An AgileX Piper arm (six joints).
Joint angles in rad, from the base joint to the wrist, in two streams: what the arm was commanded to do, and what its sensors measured. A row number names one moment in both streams.
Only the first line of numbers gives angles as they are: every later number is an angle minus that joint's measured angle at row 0.
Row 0, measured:
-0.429, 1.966, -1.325, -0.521, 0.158, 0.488
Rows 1 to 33, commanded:
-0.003, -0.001, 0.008, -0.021, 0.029, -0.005
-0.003, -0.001, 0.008, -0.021, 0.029, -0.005
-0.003, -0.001, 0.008, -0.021, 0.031, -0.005
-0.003, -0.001, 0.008, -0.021, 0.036, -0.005
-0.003, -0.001, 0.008, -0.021, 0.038, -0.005
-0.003, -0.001, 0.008, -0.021, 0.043, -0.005
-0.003, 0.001, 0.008, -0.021, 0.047, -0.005
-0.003, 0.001, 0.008, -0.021, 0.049, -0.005
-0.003, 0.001, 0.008, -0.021, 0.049, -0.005
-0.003, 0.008, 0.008, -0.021, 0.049, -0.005
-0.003, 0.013, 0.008, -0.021, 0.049, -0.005
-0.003, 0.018, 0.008, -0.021, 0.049, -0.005
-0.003, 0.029, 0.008, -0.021, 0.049, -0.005
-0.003, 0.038, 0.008, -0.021, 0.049, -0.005
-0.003, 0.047, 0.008, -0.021, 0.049, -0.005
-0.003, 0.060, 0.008, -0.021, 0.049, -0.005
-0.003, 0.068, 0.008, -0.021, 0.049, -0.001
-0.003, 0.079, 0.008, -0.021, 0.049, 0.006
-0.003, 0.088, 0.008, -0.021, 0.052, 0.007
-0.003, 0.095, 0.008, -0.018, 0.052, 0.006
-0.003, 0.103, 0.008, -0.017, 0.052, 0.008
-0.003, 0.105, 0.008, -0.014, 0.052, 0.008
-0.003, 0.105, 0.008, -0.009, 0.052, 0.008
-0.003, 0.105, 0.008, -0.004, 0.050, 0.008
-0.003, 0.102, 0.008, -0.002, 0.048, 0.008
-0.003, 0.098, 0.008, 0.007, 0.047, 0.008
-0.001, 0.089, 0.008, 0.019, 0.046, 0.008
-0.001, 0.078, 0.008, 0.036, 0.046, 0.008
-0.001, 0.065, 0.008, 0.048, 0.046, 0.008
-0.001, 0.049, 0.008, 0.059, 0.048, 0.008
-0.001, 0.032, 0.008, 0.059, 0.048, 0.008
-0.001, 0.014, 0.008, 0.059, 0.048, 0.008
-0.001, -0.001, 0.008, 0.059, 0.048, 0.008
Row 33, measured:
0.000, 0.067, 0.001, 0.051, 0.027, 0.006
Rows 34 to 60, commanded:
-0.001, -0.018, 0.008, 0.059, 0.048, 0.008
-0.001, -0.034, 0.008, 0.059, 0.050, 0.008
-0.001, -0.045, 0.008, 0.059, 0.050, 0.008
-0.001, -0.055, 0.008, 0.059, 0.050, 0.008
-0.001, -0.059, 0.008, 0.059, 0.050, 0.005
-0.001, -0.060, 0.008, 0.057, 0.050, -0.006
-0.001, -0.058, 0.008, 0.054, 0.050, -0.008
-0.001, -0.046, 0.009, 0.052, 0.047, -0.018
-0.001, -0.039, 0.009, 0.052, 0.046, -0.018
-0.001, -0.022, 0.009, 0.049, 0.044, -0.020
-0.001, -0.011, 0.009, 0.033, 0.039, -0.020
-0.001, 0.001, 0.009, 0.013, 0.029, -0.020
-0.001, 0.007, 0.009, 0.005, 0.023, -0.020
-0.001, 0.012, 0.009, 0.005, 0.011, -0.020
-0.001, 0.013, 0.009, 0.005, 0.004, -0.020
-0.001, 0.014, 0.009, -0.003, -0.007, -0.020
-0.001, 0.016, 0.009, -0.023, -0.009, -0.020
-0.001, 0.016, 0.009, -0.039, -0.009, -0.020
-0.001, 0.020, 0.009, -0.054, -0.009, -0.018
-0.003, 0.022, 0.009, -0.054, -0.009, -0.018
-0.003, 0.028, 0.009, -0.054, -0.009, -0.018
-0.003, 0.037, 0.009, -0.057, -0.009, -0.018
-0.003, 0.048, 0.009, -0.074, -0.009, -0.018
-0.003, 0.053, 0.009, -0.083, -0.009, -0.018
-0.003, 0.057, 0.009, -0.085, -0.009, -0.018
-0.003, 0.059, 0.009, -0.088, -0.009, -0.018
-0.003, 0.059, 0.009, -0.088, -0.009, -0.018
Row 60, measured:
0.000, 0.052, 0.001, -0.059, -0.014, -0.014
